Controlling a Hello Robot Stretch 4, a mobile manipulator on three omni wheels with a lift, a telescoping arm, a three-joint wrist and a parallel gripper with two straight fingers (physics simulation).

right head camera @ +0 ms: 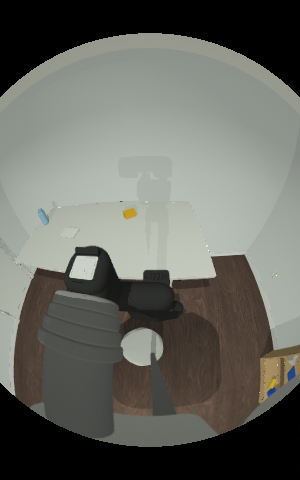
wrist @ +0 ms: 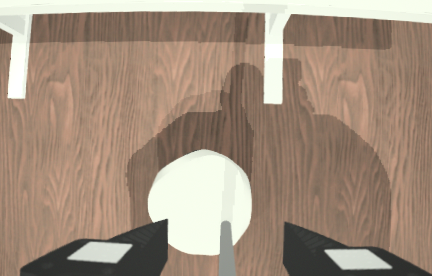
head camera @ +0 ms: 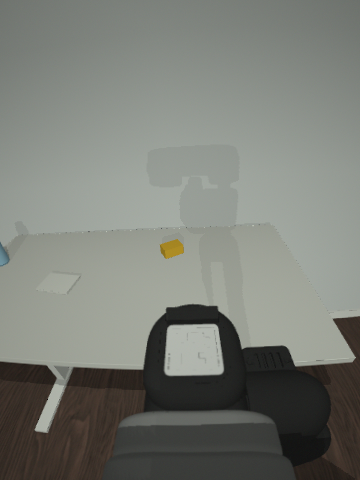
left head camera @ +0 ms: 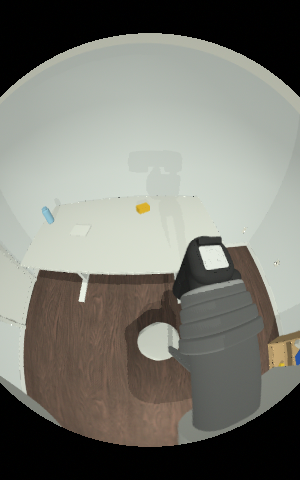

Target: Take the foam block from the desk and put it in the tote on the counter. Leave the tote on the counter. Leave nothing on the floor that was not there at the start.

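Frame: origin at the robot's base, x left, y back, z up, level; millimetres.
Seen in the pictures: gripper, fingertip midpoint: (wrist: 225, 241); robot's base, origin of the base link: (right head camera: 142, 345) (wrist: 203, 196) (left head camera: 157, 340).
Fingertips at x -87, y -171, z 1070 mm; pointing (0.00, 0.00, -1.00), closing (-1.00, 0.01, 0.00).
Offsets run from my fingertips to a thing's top centre. Level surfaces: height alone.
The yellow-orange foam block @(dx +174, dy -760, dz -102 mm) (head camera: 172, 249) (left head camera: 143, 208) (right head camera: 130, 213) lies on the white desk @(dz -147 mm) (head camera: 125, 310) (left head camera: 115, 250) (right head camera: 175, 240), toward its back edge. My gripper (wrist: 225, 241) is open, with its two fingers wide apart and no object between them in the wrist view. It points down over the floor in front of the desk's front edge, short of the block. In the head views the wrist and arm hide the fingers. The tote and the counter cannot be made out in these views.
A light flat pad @(dx +644, dy -568, dz -137 mm) (head camera: 59, 282) (left head camera: 80, 230) (right head camera: 70, 232) and a blue bottle @(dx +1038, dy -725, dz +18 mm) (left head camera: 48, 215) (right head camera: 43, 216) are on the desk's left part. A round white disc (left head camera: 158, 341) (right head camera: 142, 347) (wrist: 200, 200) is low over the floor. A wooden shelf box (left head camera: 276, 354) (right head camera: 270, 375) stands at the right.
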